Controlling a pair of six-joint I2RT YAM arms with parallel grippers.
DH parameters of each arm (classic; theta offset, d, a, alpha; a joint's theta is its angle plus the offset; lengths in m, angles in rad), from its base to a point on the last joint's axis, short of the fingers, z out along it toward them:
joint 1: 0 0.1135 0.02 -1.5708
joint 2: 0 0 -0.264 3.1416
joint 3: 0.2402 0 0.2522 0
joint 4: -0.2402 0 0.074 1.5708
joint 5: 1.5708 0 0 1.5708
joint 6: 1.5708 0.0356 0 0
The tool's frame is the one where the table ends.
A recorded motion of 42 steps. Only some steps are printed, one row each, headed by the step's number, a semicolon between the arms.
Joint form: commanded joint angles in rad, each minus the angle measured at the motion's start. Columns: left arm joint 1, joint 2, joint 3, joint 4, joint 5, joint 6; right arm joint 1, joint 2, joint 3, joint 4, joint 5, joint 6.
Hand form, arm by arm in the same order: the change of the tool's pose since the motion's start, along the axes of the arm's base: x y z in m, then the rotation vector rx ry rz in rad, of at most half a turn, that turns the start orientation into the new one. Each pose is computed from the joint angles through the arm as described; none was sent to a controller.
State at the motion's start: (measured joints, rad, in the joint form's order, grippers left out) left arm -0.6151 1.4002 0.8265 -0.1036 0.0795 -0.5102; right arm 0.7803 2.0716 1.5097 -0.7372 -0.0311 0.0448
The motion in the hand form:
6: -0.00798 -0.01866 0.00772 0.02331 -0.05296 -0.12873; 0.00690 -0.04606 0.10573 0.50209 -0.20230 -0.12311
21: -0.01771 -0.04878 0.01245 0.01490 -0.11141 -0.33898; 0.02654 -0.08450 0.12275 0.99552 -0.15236 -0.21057
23: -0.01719 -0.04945 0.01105 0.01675 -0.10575 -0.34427; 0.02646 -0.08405 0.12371 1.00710 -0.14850 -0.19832
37: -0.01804 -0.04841 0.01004 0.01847 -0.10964 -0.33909; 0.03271 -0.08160 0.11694 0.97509 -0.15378 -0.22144
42: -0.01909 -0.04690 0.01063 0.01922 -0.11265 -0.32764; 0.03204 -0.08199 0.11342 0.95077 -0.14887 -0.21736
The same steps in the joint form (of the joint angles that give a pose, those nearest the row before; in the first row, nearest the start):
6: -0.0630 0.0071 0.0304 -0.0023 0.0205 0.0807; -0.1150 -0.3363 -0.1371 0.3040 -0.2029 0.1304
21: -0.1472 0.0501 0.0738 0.0288 0.1032 0.1830; -0.2542 -0.4242 -0.3147 0.7837 -0.5360 0.4470
23: -0.1471 0.0562 0.0755 0.0270 0.1083 0.1850; -0.2542 -0.4241 -0.3149 0.7935 -0.5503 0.4491
37: -0.1473 0.0517 0.0665 0.0340 0.1019 0.1845; -0.2545 -0.3936 -0.2964 0.7759 -0.5212 0.4373
42: -0.1472 0.0430 0.0604 0.0349 0.0916 0.1793; -0.2543 -0.3913 -0.2974 0.7511 -0.5176 0.4158

